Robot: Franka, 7 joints.
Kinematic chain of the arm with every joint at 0, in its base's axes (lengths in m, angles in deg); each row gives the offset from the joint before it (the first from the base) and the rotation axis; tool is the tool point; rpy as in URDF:
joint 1: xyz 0 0 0.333 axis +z
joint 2: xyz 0 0 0 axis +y
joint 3: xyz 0 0 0.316 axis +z
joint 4: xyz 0.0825 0 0 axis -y
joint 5: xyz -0.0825 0 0.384 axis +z
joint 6: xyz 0 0 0 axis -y
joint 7: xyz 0.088 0 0 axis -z
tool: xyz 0 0 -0.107 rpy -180 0 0
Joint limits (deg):
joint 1: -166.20..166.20
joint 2: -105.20..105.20
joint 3: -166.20..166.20
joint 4: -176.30..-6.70
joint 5: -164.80..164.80
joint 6: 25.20..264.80
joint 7: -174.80..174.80
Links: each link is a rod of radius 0.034 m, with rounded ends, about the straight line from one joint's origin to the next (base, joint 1, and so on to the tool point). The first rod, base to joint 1, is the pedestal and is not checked.
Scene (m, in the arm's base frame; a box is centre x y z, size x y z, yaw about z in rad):
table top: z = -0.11
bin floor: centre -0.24 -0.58 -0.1 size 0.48 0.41 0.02 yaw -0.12
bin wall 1: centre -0.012 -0.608 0 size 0.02 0.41 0.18 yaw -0.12
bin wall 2: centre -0.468 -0.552 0 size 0.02 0.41 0.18 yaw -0.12
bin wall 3: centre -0.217 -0.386 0 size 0.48 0.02 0.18 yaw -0.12
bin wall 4: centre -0.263 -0.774 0 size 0.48 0.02 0.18 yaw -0.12
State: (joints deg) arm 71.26 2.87 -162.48 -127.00 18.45 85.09 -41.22
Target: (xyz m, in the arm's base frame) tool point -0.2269 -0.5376 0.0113
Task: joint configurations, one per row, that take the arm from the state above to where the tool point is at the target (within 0.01 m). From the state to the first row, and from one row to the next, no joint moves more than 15 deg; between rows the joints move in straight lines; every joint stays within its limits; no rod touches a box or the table.
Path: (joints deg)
1: 67.28 -9.31 -163.22 -120.38 18.16 91.00 -41.22
2: 63.31 -21.49 -163.97 -113.75 17.87 96.91 -41.22
3: 59.33 -33.67 -164.71 -107.13 17.57 102.82 -41.22
4: 55.35 -45.85 -165.46 -100.51 17.28 108.73 -41.22
5: 51.38 -58.03 -166.20 -93.88 16.99 114.64 -41.22

